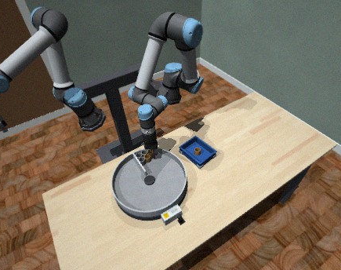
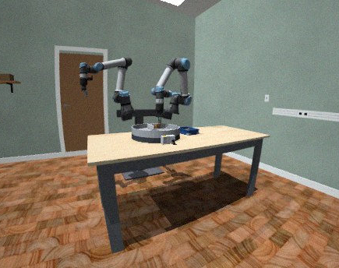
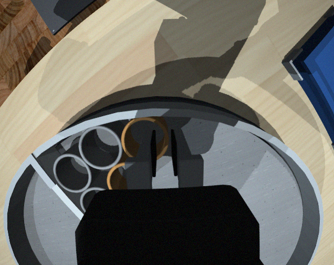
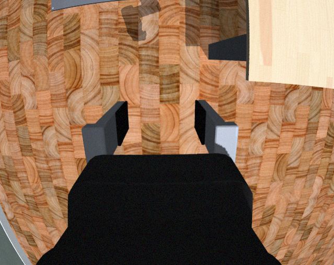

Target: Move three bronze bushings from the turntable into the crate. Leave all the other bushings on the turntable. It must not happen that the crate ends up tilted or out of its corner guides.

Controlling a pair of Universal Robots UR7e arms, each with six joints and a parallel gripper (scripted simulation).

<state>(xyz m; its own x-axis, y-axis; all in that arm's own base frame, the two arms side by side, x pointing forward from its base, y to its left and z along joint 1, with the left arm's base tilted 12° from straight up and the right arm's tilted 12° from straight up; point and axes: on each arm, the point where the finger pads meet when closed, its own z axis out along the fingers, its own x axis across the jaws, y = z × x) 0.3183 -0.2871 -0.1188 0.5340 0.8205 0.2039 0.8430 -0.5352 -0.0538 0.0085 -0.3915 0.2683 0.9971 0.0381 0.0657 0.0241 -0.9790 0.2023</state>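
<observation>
Right now the blue crate is 270 mm to the left of my left hand, 90 mm below it and 70 mm ahead of it. Round my left hand: turntable 160 mm ahead, 90 mm to the right, 70 mm below.
</observation>
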